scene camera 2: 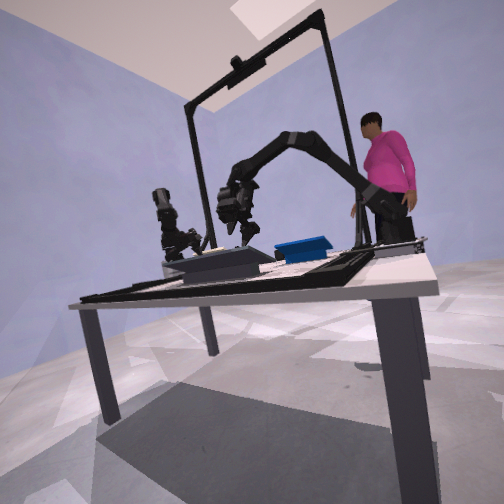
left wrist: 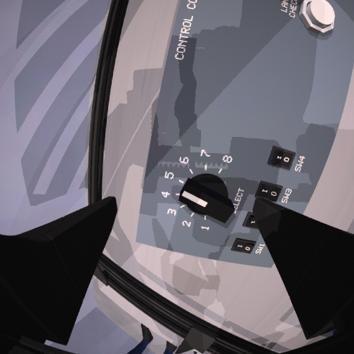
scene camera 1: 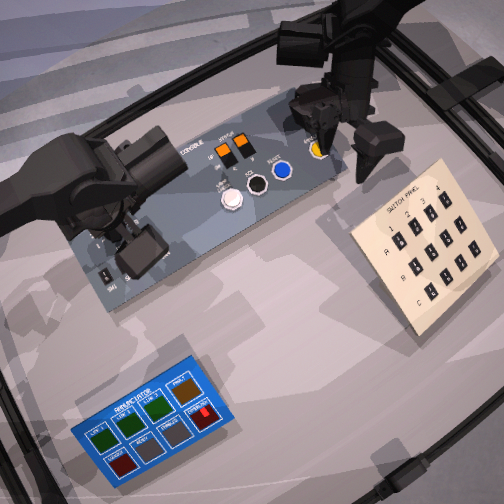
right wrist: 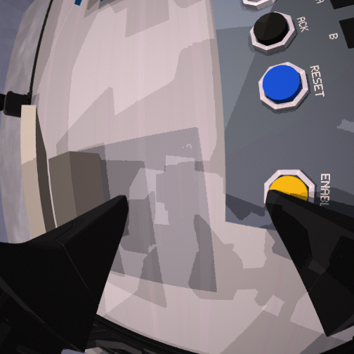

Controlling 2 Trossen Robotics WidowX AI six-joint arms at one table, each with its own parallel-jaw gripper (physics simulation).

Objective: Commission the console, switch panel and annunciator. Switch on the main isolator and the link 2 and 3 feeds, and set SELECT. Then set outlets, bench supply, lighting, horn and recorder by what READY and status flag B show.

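The grey console (scene camera 1: 210, 225) (scene camera 2: 220, 257) (left wrist: 240, 100) carries the SELECT knob (left wrist: 205, 197), whose white line points around 3 and 4. My left gripper (left wrist: 186, 204) (scene camera 2: 238, 238) is open above the console; its fingers stand either side of the knob, one partly covering SW2 (left wrist: 251, 220). My right gripper (scene camera 1: 342, 169) (right wrist: 197, 199) is open, one fingertip over the yellow ENABLE button (scene camera 1: 316, 150) (right wrist: 288, 186). Status flags A (scene camera 1: 226, 155) and B (scene camera 1: 244, 145) show orange at the upper end. The annunciator (scene camera 1: 197, 367) has a bright red spot on INTERLOCK (scene camera 1: 205, 420); its other windows look dim.
The cream switch panel (scene camera 1: 385, 265) (right wrist: 29, 165) stands at the right in scene camera 1, with rows A to C; its rocker positions are too small to tell. Blue RESET (scene camera 1: 282, 170), black ACK (scene camera 1: 257, 184) and white LAMP CHECK (scene camera 1: 232, 199) buttons sit mid-console. A person (scene camera 2: 390, 162) stands behind the table.
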